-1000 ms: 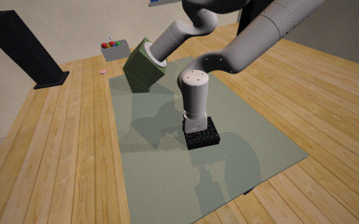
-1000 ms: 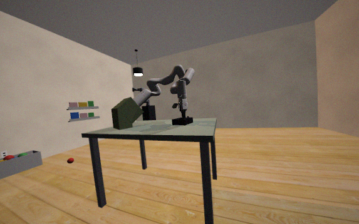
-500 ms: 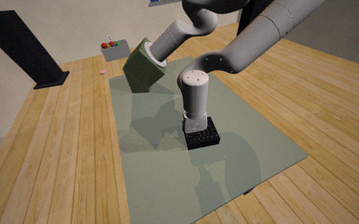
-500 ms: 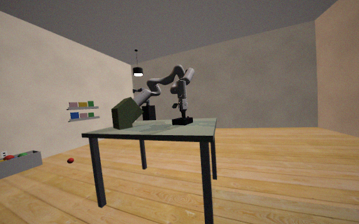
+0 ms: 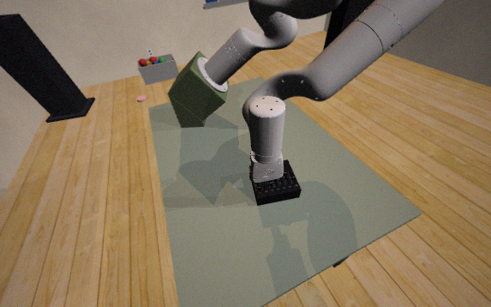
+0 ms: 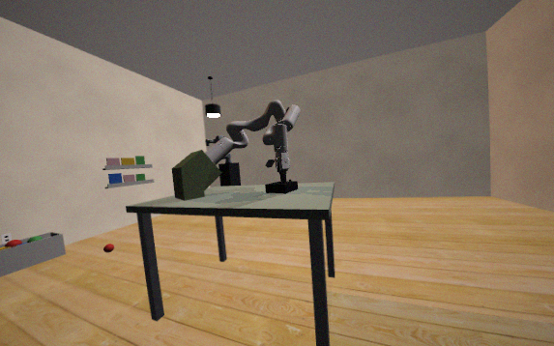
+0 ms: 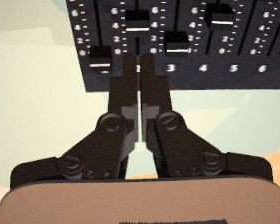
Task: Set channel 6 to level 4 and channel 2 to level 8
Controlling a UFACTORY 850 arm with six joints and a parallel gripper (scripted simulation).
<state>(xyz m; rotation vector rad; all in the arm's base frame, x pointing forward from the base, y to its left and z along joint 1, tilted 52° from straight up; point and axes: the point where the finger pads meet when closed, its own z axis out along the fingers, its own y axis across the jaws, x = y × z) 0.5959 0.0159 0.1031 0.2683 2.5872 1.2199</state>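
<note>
The channel 2 cap lies 30 mm behind my hand and 30 mm below it. The rest, counted from my hand: channel 1 cap 10 mm behind, 20 mm to the right, 30 mm below; channel 3 cap 10 mm behind, 20 mm to the left, 30 mm below; channel 4 cap 30 mm behind, 50 mm to the left, 30 mm below.
</note>
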